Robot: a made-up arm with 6 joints.
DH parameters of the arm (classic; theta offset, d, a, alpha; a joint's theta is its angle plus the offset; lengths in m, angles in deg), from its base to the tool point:
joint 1: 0 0.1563 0 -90
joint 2: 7.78 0 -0.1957 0
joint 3: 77.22 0 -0.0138 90
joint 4: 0 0.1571 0 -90
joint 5: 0 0 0.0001 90
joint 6: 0 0.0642 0 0
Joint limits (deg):
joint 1: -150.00..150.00
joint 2: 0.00..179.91
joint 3: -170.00..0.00
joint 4: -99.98..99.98
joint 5: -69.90..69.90
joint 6: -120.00..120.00
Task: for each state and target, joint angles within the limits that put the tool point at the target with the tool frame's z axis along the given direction. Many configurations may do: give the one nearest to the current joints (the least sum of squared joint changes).
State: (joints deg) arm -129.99 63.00 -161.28 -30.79 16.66 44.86
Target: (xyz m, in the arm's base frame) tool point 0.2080 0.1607 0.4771 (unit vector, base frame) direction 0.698 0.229 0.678
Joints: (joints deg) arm -138.20 42.42 -158.86 -53.17 -21.60 44.86
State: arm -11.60 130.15 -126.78 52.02 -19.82 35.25
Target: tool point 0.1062 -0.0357 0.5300 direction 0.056 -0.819 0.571
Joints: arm 9.32 95.96 -154.58 68.43 -61.50 35.25
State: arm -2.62 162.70 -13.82 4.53 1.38 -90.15
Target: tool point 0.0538 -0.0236 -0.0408 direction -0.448 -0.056 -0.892
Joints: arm -13.64 179.80 -36.09 22.23 -25.04 -90.15
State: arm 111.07 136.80 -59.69 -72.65 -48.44 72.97
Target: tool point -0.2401 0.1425 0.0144 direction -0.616 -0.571 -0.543
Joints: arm 138.24 163.00 -91.67 -99.87 -58.06 72.97
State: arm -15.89 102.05 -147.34 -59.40 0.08 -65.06
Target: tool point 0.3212 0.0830 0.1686 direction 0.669 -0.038 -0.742
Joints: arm 17.08 131.61 -96.28 -35.76 23.48 -65.06
